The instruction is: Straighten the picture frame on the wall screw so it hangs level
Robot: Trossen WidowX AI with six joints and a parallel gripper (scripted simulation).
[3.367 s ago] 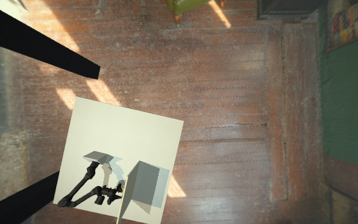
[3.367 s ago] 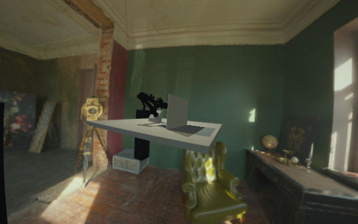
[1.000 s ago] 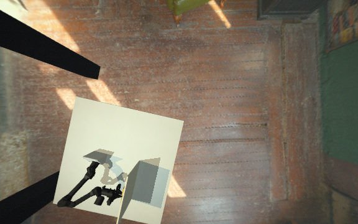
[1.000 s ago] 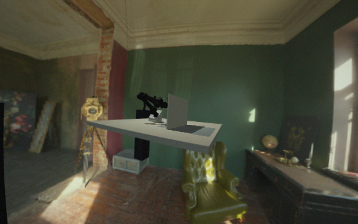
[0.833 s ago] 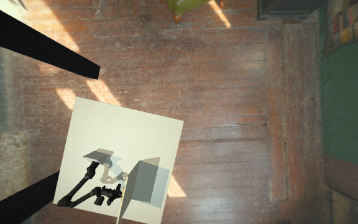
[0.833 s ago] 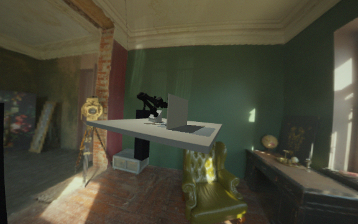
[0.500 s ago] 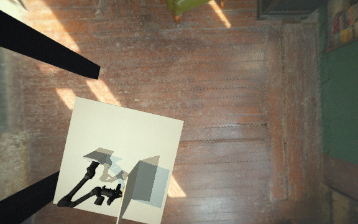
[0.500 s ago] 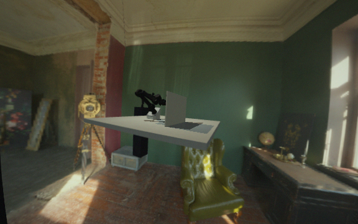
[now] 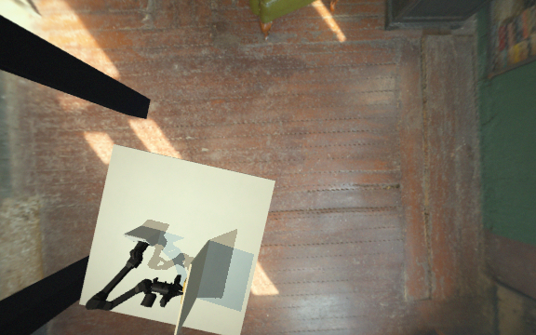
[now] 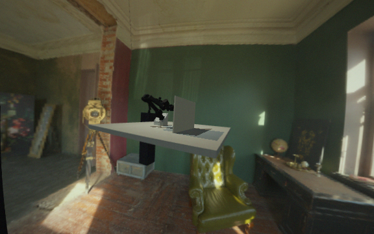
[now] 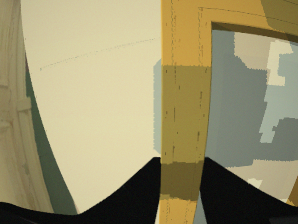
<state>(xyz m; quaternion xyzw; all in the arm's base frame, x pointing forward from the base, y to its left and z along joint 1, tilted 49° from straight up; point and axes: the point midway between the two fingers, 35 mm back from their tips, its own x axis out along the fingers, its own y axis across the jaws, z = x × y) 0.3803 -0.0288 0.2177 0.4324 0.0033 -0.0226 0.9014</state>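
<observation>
Now: the yellow picture frame 1 cm ahead of my gripper tip, 1 cm to the left of it and 5 cm below it. Also, from my gripper tip: cream wall panel: 2 cm ahead, 2 cm to the left, 7 cm below.
</observation>
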